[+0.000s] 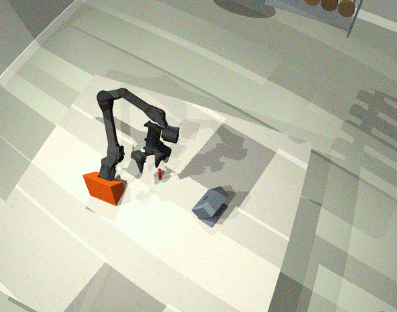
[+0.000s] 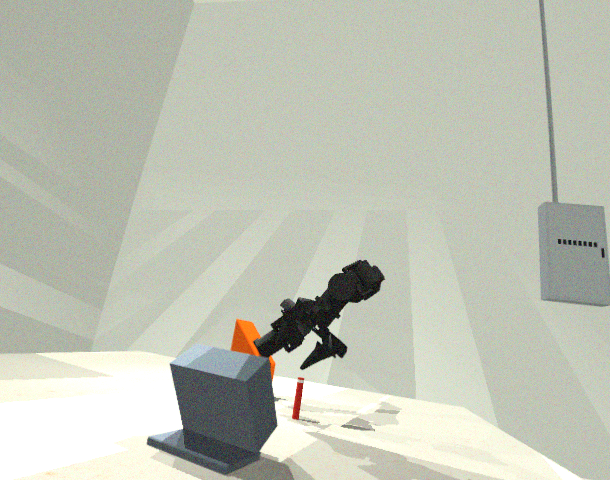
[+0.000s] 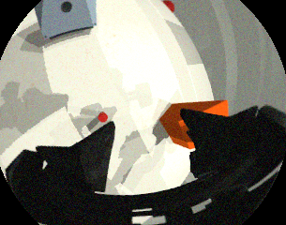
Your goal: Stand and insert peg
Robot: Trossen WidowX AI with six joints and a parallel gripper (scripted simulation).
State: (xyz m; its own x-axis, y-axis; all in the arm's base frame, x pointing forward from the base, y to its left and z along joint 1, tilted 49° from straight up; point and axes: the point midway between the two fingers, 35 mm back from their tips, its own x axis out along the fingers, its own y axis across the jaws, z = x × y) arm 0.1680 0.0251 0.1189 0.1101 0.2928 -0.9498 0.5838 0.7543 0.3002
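The red peg lies 6 cm below my gripper tip, 4 cm to the left of it and 4 cm ahead of it. Round my gripper tip: grey-blue panel block (29 cm ahead, 6 cm to the right, 5 cm below).
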